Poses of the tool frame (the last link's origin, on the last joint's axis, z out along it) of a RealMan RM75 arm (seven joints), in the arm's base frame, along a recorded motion.
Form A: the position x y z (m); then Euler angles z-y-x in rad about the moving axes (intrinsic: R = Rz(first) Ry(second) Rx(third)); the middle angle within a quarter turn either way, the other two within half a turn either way.
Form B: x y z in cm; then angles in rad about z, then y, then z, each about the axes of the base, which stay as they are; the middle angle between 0 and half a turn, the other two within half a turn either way. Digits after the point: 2 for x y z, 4 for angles.
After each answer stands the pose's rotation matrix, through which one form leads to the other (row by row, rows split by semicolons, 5 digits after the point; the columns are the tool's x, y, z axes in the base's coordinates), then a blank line. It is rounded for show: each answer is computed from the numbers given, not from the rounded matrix.
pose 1, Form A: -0.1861 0.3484 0.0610 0.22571 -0.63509 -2.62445
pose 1, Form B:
-18.61 34.84 6.10 -2.5507 2.3458 0.9900
0.78460 0.48040 0.39195; 0.18016 -0.78155 0.59727; 0.59325 -0.39800 -0.69975

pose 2, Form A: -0.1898 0.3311 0.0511 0.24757 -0.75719 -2.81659
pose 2, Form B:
-18.98 33.11 5.11 -2.8158 2.3305 0.7036
0.70461 0.44486 0.55283; 0.17809 -0.86501 0.46908; 0.68688 -0.23207 -0.68872

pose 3, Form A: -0.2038 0.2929 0.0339 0.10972 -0.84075 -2.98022
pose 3, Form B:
-20.38 29.29 3.39 -2.9988 2.2893 0.3248
0.66289 0.22708 0.71345; 0.07303 -0.96796 0.24024; 0.74514 -0.10715 -0.65824

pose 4, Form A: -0.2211 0.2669 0.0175 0.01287 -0.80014 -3.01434
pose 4, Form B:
-22.11 26.69 1.75 -3.0190 2.3336 0.1893
0.69655 0.10381 0.70996; 0.00897 -0.99066 0.13606; 0.71745 -0.08841 -0.69097

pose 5, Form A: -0.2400 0.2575 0.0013 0.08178 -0.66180 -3.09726
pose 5, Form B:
-24.00 25.75 0.13 -3.0848 2.4785 0.1538
0.78625 0.10875 0.60826; 0.06444 -0.99345 0.09432; 0.61454 -0.03496 -0.78811

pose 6, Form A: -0.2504 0.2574 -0.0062 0.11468 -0.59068 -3.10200
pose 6, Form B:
-25.04 25.74 -0.62 -3.0826 2.5497 0.1857
0.82511 0.13624 0.54830; 0.09504 -0.99013 0.10300; 0.55693 -0.03288 -0.82991

